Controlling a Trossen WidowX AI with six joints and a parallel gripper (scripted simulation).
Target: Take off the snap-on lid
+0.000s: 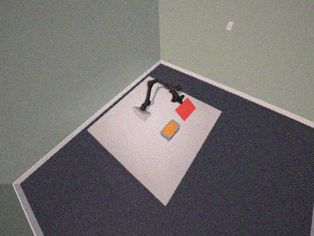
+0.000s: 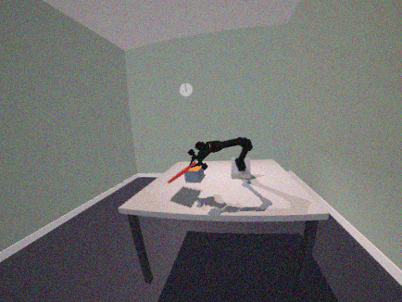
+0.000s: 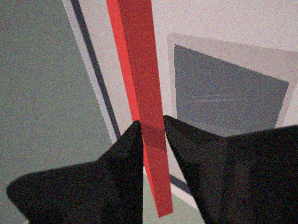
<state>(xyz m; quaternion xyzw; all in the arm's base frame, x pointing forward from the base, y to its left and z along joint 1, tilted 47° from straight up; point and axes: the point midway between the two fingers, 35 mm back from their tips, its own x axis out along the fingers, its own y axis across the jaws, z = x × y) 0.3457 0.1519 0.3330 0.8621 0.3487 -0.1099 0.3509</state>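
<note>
Now: gripper tip 70 mm short of the red lid and 40 mm above it. Round my gripper tip: storage box: 90 mm ahead, 310 mm to the right, 150 mm below.
</note>
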